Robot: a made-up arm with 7 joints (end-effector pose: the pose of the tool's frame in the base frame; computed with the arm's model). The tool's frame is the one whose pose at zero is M. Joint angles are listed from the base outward.
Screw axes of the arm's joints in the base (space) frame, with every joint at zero. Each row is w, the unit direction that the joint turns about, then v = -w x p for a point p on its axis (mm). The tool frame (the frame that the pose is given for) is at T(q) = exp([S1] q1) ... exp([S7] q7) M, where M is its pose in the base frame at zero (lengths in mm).
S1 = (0, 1, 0, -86.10, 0.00, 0.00)
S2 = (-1, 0, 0, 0.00, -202.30, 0.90)
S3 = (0, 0, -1, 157.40, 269.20, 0.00)
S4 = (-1, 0, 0, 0.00, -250.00, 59.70)
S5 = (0, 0, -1, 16.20, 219.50, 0.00)
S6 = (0, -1, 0, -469.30, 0.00, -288.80)
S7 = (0, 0, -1, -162.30, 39.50, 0.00)
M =
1 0 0 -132.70
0 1 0 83.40
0 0 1 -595.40
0 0 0 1
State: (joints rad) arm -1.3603 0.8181 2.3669 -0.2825 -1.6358 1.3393 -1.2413
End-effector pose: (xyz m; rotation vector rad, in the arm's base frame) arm 0.2420 -0.9862 0.7382 -2.4823 -1.3486 -0.7893
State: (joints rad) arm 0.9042 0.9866 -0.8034 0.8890 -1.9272 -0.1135 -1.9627
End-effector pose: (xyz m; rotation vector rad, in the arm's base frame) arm 0.6750 -0.6200 -0.1337 -0.8110 -0.8456 -0.3677
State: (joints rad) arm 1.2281 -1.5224 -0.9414 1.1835 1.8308 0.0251 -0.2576
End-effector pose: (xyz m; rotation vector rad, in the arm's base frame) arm -0.0235 0.4625 -0.6858 0.0312 0.4990 -1.5525
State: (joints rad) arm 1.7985 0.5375 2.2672 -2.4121 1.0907 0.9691 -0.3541
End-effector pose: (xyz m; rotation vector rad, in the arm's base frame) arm 0.9786 -0.2067 -1.1984 -0.3402 -1.0940 -1.6799
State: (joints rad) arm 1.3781 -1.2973 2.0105 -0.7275 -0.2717 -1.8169 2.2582
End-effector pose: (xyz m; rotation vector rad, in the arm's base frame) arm -0.0514 0.0442 -0.9532 0.1739 -1.6784 0.2440
